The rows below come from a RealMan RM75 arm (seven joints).
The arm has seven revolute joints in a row. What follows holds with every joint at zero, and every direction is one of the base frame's. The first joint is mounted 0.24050 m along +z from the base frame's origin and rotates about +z. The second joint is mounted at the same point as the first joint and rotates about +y. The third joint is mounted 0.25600 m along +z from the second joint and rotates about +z. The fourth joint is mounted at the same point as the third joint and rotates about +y. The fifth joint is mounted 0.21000 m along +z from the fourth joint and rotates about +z. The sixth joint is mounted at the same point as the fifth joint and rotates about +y. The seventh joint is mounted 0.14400 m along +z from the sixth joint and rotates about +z. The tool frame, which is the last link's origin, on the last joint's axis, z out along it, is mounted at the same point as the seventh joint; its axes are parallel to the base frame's.
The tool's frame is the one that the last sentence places.
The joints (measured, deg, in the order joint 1, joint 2, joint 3, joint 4, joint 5, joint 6, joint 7), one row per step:
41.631 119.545 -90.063 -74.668 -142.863 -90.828 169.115
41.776 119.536 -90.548 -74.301 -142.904 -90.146 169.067
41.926 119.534 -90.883 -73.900 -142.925 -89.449 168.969
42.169 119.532 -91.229 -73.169 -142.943 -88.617 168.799
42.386 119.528 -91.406 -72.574 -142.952 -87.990 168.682
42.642 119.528 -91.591 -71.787 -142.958 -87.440 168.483
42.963 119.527 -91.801 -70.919 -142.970 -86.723 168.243
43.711 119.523 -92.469 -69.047 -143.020 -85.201 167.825
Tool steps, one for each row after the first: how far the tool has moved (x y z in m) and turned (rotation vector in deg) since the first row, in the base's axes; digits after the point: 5 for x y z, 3 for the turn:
-0.00017 0.00071 -0.00194 0.085 -0.121 0.392
-0.00029 0.00172 -0.00360 0.233 -0.142 0.735
0.00017 0.00304 -0.00579 0.329 -0.223 1.011
0.00051 0.00427 -0.00727 0.448 -0.251 1.164
0.00147 0.00529 -0.00902 0.397 -0.394 1.236
0.00220 0.00672 -0.01097 0.421 -0.514 1.423
0.00363 0.00941 -0.01559 0.384 -0.947 1.902

